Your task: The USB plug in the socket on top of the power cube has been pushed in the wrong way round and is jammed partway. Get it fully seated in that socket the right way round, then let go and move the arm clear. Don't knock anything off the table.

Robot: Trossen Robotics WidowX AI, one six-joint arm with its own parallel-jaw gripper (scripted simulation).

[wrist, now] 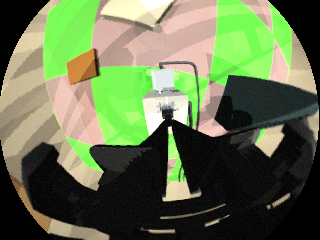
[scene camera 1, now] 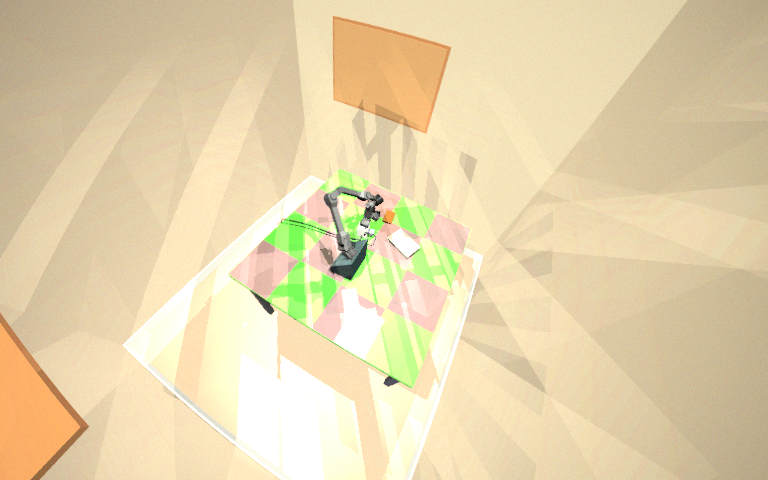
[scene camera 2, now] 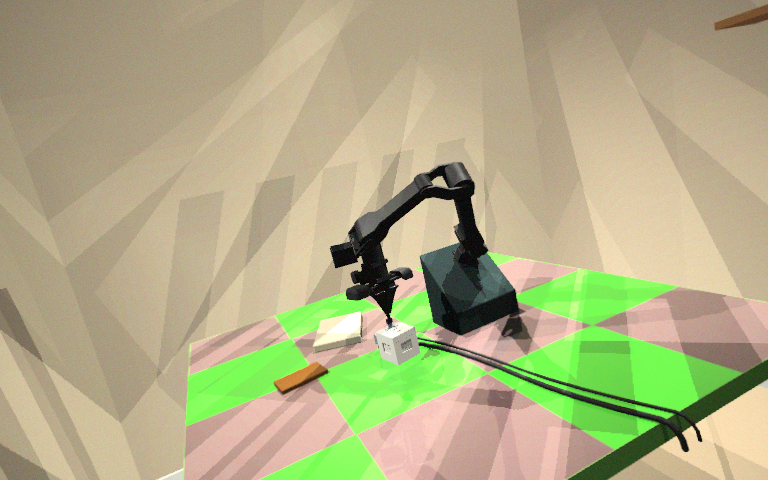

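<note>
A cream flat box, a white power cube and an orange-brown flat piece are visible to me. A USB plug is held by my gripper, and the wrist view also shows the gripper.
</note>
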